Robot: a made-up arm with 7 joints.
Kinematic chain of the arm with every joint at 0, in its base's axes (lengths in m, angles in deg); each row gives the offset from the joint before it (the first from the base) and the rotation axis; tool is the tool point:
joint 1: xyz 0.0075 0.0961 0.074 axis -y
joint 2: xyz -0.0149 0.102 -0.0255 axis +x
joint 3: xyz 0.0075 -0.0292 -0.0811 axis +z
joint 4: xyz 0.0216 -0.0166 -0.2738 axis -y
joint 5: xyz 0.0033 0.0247 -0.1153 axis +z
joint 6: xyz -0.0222 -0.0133 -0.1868 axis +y
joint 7: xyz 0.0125 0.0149 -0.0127 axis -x
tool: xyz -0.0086 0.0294 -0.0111
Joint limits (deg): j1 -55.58..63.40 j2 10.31..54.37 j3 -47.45..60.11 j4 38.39..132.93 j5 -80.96..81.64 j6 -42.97..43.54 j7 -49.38..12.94
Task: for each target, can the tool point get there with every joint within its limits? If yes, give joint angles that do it. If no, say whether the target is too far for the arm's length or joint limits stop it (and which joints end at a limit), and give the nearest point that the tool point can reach.
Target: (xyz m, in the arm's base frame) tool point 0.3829 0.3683 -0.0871
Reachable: yes | joints 18.01 23.59 9.16 105.19 15.08 -31.60 -24.76
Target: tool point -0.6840 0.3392 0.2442
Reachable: no: joint limits stop it (at a limit: joint 1, joint 2, joint 3, joint 4, joint 6, joint 7) | nearest point -0.4418 0.4638 -0.3013 | short by 0.610 m
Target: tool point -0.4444 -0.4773 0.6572
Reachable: no: too far | nearest point 0.2362 0.0295 0.1595 | short by 0.984 m
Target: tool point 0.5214 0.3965 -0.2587
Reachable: yes | joints 34.22 38.17 -37.97 49.82 -58.10 -16.27 0.28
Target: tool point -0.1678 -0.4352 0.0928
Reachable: no: joint limits stop it (at a limit: joint 1, joint 2, joint 3, joint 4, joint 5, joint 6, joint 7) | nearest point -0.0847 -0.0251 -0.1861 | short by 0.503 m
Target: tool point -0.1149 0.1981 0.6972
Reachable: no: joint limits stop it (at a limit: joint 1, joint 2, joint 7) | nearest point 0.0950 0.3670 0.2588 | short by 0.515 m
